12 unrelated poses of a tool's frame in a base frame.
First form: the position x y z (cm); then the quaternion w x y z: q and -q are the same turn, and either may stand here.
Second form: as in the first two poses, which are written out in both.
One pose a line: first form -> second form
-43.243 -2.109 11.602 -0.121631 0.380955 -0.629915 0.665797 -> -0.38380 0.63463 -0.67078 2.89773 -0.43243 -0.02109 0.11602
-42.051 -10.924 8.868 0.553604 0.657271 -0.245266 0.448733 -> 0.78925 -0.29451 0.53884 1.96822 -0.42051 -0.10924 0.08868
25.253 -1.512 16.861 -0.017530 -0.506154 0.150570 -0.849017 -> 0.50623 -0.15059 0.84915 3.10653 0.25253 -0.01512 0.16861
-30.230 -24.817 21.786 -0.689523 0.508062 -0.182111 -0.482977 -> -0.70149 0.25144 0.66685 1.61993 -0.30230 -0.24817 0.21786
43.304 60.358 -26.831 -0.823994 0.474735 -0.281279 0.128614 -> -0.83787 0.49644 -0.22699 1.20474 0.43304 0.60358 -0.26831
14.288 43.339 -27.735 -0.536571 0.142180 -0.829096 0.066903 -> -0.16849 0.98251 -0.07928 2.00886 0.14288 0.43339 -0.27735
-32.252 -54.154 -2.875 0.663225 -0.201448 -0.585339 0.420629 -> -0.26916 -0.78210 0.56202 1.69135 -0.32252 -0.54154 -0.02875
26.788 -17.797 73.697 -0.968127 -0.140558 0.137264 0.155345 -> 0.56120 -0.54805 -0.62024 0.50631 0.26788 -0.17797 0.73697
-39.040 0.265 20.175 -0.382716 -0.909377 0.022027 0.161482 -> 0.98432 -0.02384 -0.17479 2.35612 -0.39040 0.00265 0.20175
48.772 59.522 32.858 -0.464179 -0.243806 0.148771 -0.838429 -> 0.27526 -0.16796 0.94658 2.17618 0.48772 0.59522 0.32858
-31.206 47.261 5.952 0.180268 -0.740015 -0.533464 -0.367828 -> -0.75234 -0.54235 -0.37395 2.77907 -0.31206 0.47261 0.05952
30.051 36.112 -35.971 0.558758 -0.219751 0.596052 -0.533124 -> -0.26497 0.71871 -0.64284 1.95582 0.30051 0.36112 -0.35971
